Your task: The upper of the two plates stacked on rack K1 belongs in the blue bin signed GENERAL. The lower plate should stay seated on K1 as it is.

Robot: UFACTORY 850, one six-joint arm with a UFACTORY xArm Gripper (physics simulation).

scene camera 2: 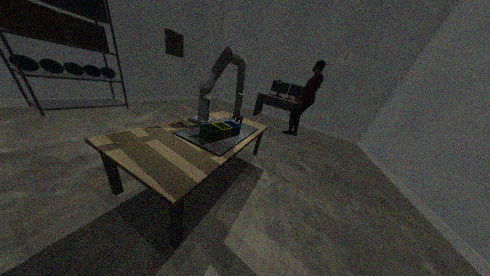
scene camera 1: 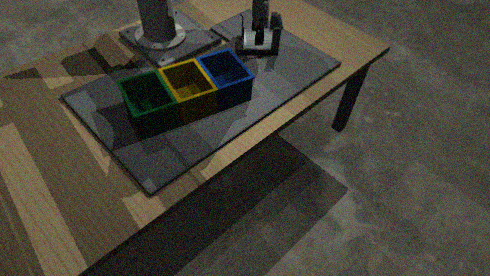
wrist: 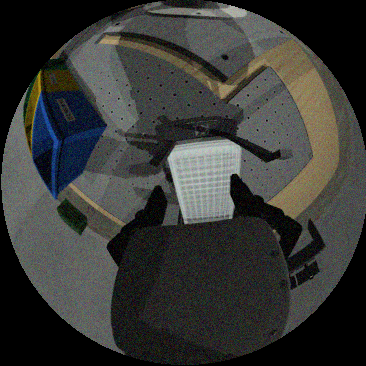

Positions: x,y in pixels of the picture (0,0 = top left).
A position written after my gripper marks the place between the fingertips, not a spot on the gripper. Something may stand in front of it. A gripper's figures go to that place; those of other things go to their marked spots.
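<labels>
A gridded plate (wrist: 201,172) is 0.13 m from the lens. My gripper (wrist: 196,188), too, is 0.13 m from the lens.
</labels>
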